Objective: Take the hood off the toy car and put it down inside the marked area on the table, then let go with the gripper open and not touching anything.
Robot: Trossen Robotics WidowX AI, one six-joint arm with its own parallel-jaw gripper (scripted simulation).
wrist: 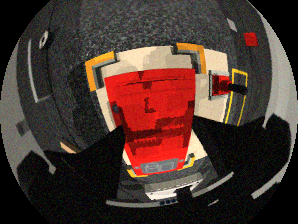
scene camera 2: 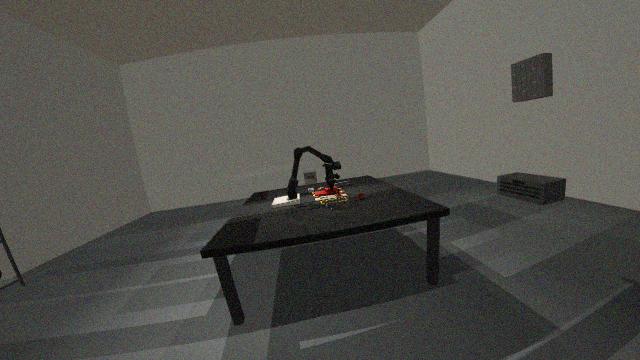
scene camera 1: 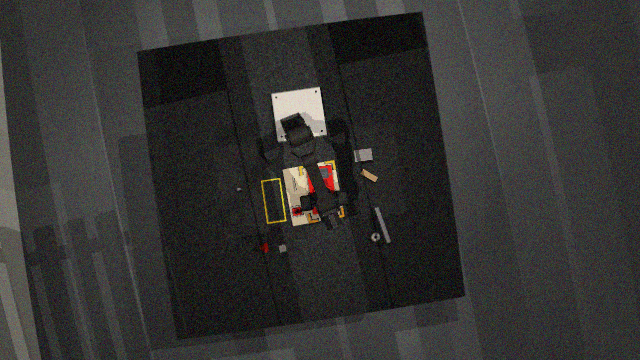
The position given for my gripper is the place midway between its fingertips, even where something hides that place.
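Gripper state: my gripper [wrist: 158, 123] is open and holds nothing. A red hood [wrist: 156, 115] and a toy car [wrist: 125, 78] are also visible.
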